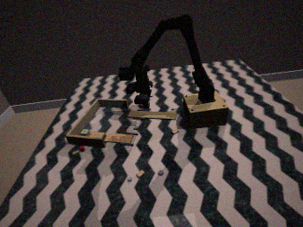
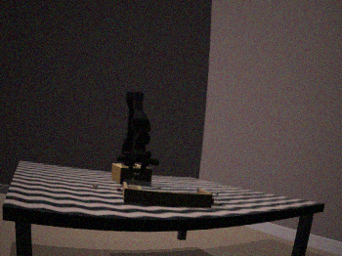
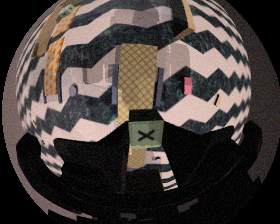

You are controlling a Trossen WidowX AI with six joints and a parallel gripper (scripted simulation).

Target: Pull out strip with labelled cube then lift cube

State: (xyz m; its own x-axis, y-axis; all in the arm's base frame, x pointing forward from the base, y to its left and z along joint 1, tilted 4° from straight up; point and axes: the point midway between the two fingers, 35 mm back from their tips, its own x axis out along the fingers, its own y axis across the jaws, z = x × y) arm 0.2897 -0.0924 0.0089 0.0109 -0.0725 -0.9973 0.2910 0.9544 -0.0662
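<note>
Right now the pink block is 90 mm to the right of my gripper tip, 50 mm below it and 20 mm ahead of it. Also, from my gripper tip: red piece: 320 mm ahead, 190 mm to the left, 40 mm below.
</note>
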